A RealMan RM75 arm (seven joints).
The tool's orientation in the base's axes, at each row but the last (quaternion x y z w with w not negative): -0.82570 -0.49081 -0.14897 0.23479; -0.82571 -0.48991 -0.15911 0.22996; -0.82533 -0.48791 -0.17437 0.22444; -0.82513 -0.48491 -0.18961 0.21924; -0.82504 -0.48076 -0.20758 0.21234; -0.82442 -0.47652 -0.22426 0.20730; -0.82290 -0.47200 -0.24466 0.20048; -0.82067 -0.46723 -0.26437 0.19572
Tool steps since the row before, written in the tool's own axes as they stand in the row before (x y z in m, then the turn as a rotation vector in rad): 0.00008 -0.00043 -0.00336 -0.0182 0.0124 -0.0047; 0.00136 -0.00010 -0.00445 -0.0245 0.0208 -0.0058; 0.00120 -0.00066 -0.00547 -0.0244 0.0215 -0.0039; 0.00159 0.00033 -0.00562 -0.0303 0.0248 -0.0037; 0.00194 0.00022 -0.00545 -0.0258 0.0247 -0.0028; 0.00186 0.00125 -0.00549 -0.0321 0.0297 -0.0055; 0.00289 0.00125 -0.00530 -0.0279 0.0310 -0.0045; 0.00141 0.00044 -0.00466 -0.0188 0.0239 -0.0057
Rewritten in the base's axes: -0.00039 -0.00156 0.00298 0.0022 -0.0210 -0.0077; 0.00038 -0.00134 0.00444 0.0066 -0.0298 -0.0117; -0.00040 -0.00181 0.00533 0.0074 -0.0289 -0.0134; 0.00046 -0.00207 0.00545 0.0077 -0.0345 -0.0173; 0.00032 -0.00173 0.00552 0.0097 -0.0308 -0.0155; 0.00098 -0.00234 0.00536 0.0109 -0.0390 -0.0175; 0.00122 -0.00160 0.00583 0.0140 -0.0362 -0.0160; -0.00019 -0.00193 0.00449 0.0114 -0.0273 -0.0089
